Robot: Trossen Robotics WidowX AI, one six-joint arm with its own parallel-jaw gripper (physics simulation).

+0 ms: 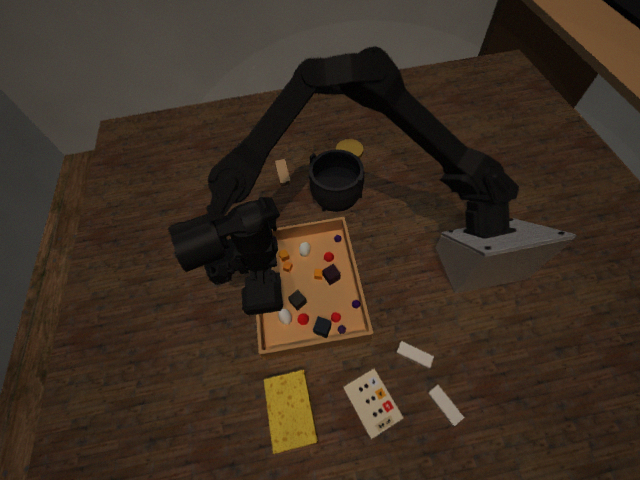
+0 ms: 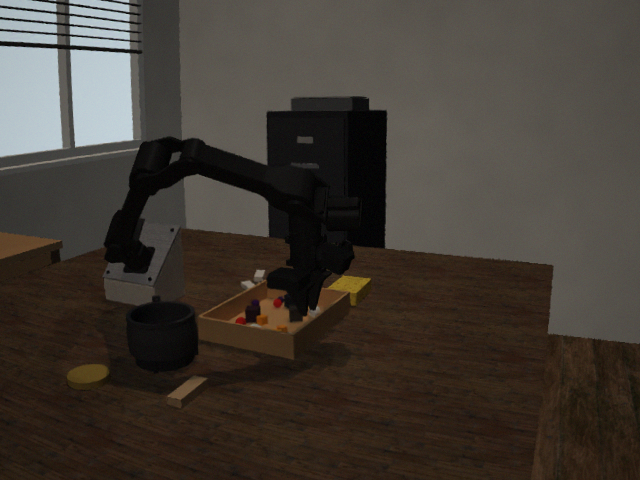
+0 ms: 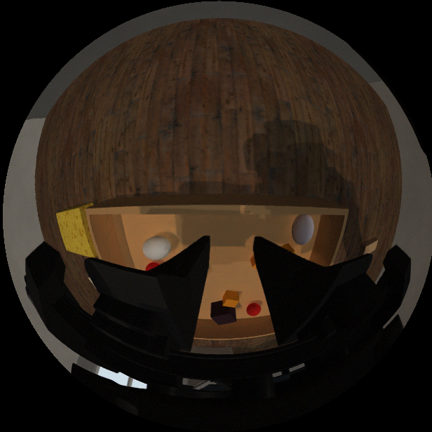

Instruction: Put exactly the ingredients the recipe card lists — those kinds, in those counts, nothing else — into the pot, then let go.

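Frame: origin at the arm's base, x ahead, y left, z up, level; centimetres.
Seen in the pictures: gripper, between the fingertips: (image 1: pixel 268 279) (image 2: pixel 308 312); arm's base, origin of its link: (image 1: pixel 488 231) (image 2: pixel 139 260).
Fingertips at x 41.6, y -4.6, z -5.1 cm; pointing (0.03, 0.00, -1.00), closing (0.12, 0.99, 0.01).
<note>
Pixels of each thing's middle, then the offset from my fingertips to it.
- black pot, middle of its body: (image 2: pixel 162 333) (image 1: pixel 336 180) dx -19.4, dy -19.2, dz +0.5 cm
- tray, middle of its body: (image 2: pixel 278 314) (image 1: pixel 307 283) dx -7.1, dy +2.0, dz -2.0 cm
- recipe card, middle of its body: (image 1: pixel 372 402) dx -12.6, dy +25.3, dz -4.2 cm
- yellow sponge, middle of its body: (image 1: pixel 290 410) (image 2: pixel 349 290) dx +1.0, dy +22.9, dz -2.7 cm
- tan block, middle of its body: (image 2: pixel 188 391) (image 1: pixel 283 172) dx -8.4, dy -28.9, dz -3.5 cm
- yellow disc, middle of its body: (image 2: pixel 88 376) (image 1: pixel 349 150) dx -26.3, dy -31.2, dz -3.6 cm
The black pot (image 1: pixel 336 198) (image 2: pixel 162 335) stands upright beyond the tray (image 1: pixel 315 344) (image 2: pixel 248 338) (image 3: pixel 220 209); its visible inside is dark. The recipe card (image 1: pixel 373 403) has white, orange and red icons, each with two dark dots, and a small bottom mark. The tray holds two white eggs (image 1: pixel 305 249) (image 3: pixel 156 248), three orange cubes (image 1: pixel 318 274) (image 3: pixel 230 298), three red balls (image 1: pixel 328 256) (image 3: pixel 253 309), three dark cubes (image 1: pixel 331 274) (image 3: pixel 223 312) and three purple balls (image 1: pixel 337 238). My gripper (image 2: pixel 306 310) (image 3: pixel 231 241) is partly open and empty, low over the tray's far long side from the base.
A yellow sponge (image 1: pixel 290 410) (image 2: pixel 351 286) (image 3: pixel 76 230) lies beside the tray. Two white blocks (image 1: pixel 415 354) (image 1: pixel 446 405) lie near the card. A tan block (image 1: pixel 282 171) (image 2: pixel 187 391) and a yellow disc (image 1: pixel 349 147) (image 2: pixel 88 376) lie near the pot.
</note>
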